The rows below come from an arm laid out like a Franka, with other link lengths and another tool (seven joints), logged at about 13 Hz.
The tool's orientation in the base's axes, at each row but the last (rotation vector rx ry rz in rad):
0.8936, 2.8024, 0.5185
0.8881, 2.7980, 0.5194
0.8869, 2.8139, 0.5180
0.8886, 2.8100, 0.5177
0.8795, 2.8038, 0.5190
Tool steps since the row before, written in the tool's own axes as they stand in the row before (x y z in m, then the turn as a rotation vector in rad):
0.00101, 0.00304, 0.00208, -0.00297, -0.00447, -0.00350
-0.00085, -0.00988, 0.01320, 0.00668, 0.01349, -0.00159
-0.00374, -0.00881, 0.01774, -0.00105, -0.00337, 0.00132
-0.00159, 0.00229, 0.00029, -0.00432, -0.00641, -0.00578
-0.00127, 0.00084, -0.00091, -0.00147, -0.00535, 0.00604
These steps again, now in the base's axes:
0.00131, 0.00349, -0.00085, -0.00084, -0.00612, 0.00172
-0.00118, -0.00438, -0.01588, 0.00130, 0.01375, 0.00619
0.00263, -0.00394, -0.01959, -0.00061, -0.00282, -0.00243
0.00257, 0.00091, 0.00063, -0.00127, -0.00902, 0.00318
0.00125, -0.00034, 0.00121, -0.00009, -0.00327, -0.00752

